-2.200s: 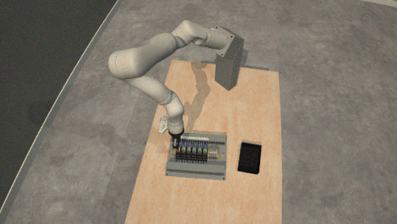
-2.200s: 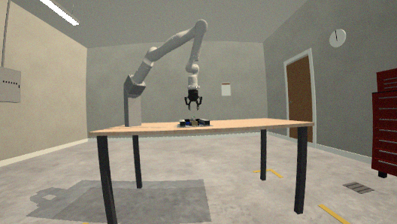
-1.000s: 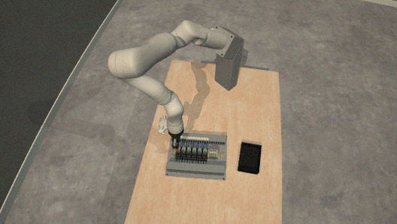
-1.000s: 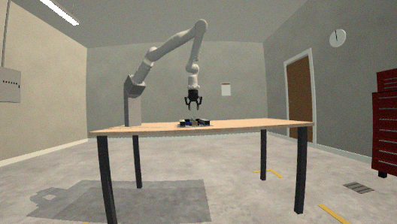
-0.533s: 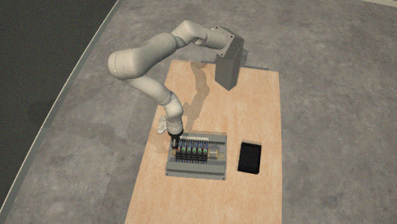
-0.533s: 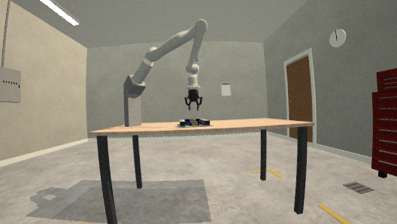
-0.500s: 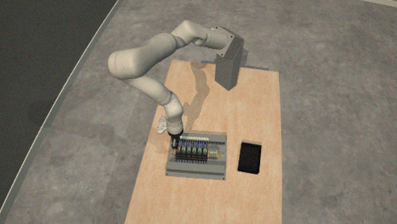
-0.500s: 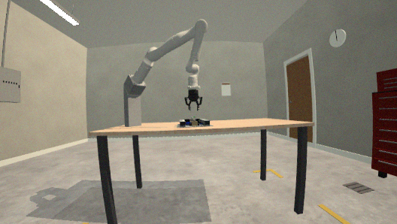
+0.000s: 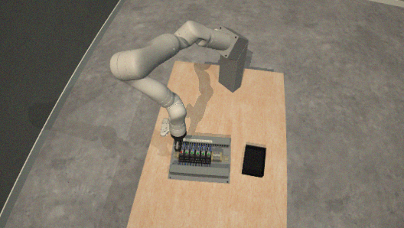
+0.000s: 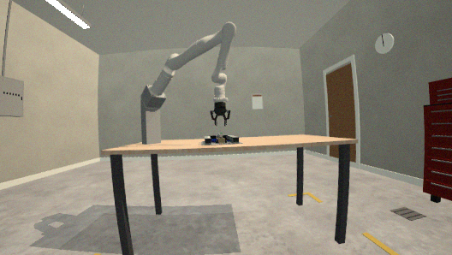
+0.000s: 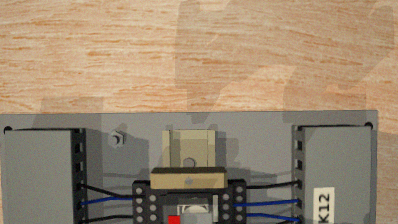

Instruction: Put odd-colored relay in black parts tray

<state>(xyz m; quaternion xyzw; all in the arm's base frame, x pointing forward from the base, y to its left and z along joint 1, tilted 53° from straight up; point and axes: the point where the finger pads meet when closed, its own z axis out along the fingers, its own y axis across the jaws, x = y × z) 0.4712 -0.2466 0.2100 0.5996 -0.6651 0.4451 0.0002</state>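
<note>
Right now the relay is 90 mm below my hand. Round my hand: grey relay panel 30 mm ahead, 100 mm to the left, 110 mm below; then black parts tray 130 mm ahead, 360 mm to the left, 120 mm below.
</note>
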